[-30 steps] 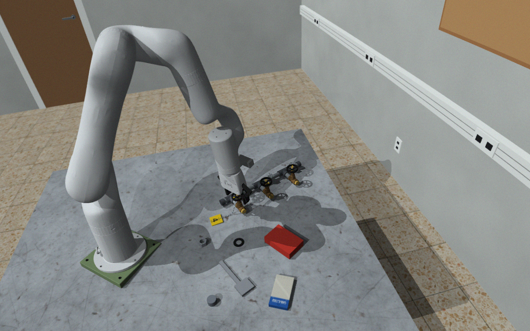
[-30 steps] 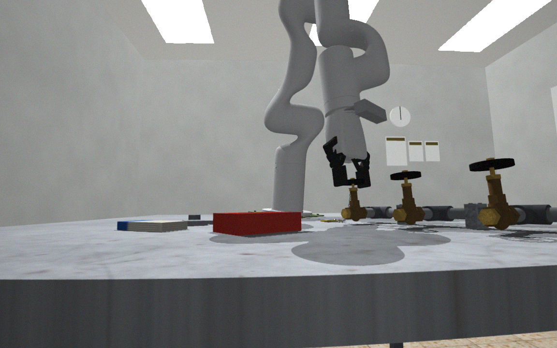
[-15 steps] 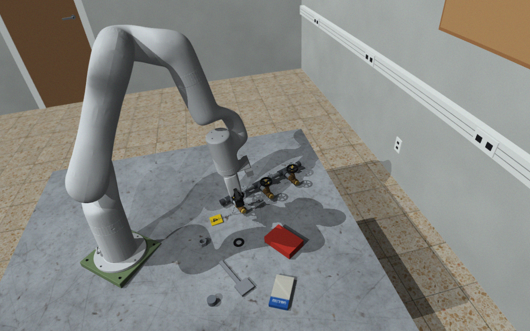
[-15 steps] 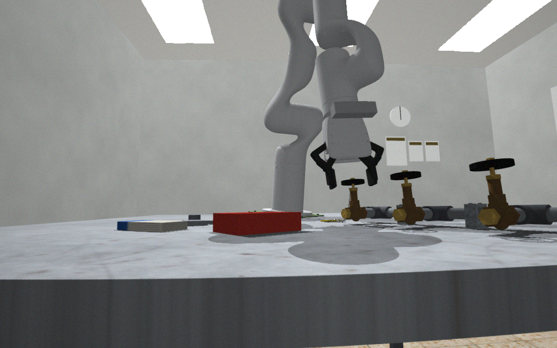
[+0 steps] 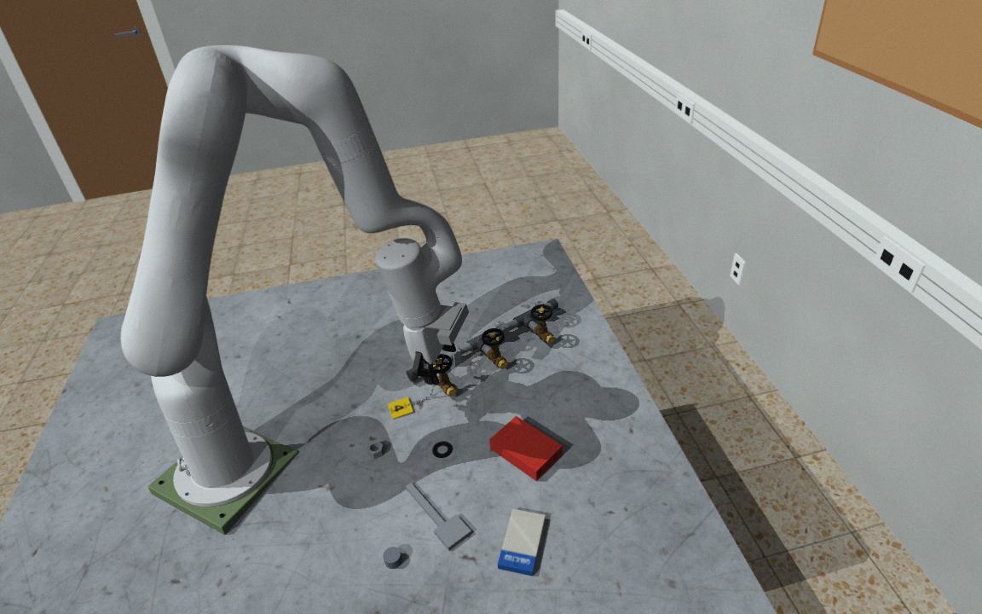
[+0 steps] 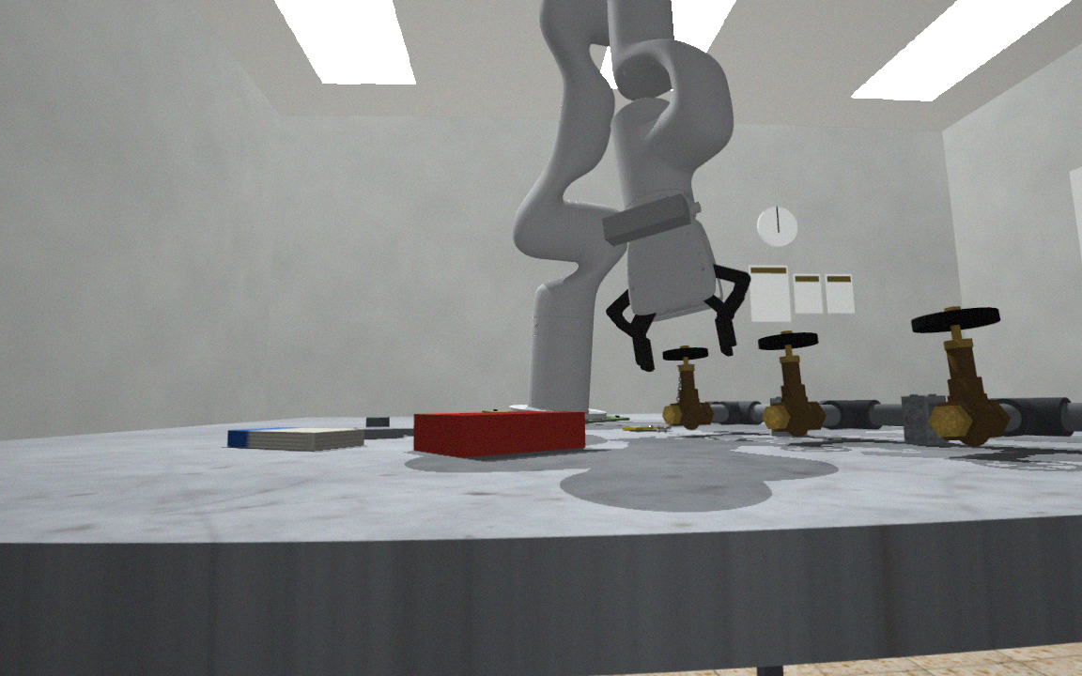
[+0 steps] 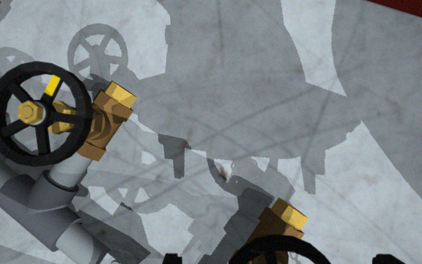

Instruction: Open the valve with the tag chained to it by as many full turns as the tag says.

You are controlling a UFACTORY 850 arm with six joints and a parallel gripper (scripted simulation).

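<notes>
My hand is 90 mm past the yellow tag, 90 mm above it and 20 mm to the left of it. From my hand the other things lie so: black washer (160 mm to the right, 90 mm below, 30 mm behind); then red block (210 mm to the right, 130 mm ahead, 70 mm below); then grey nut (170 mm behind, 120 mm to the right, 80 mm below).
</notes>
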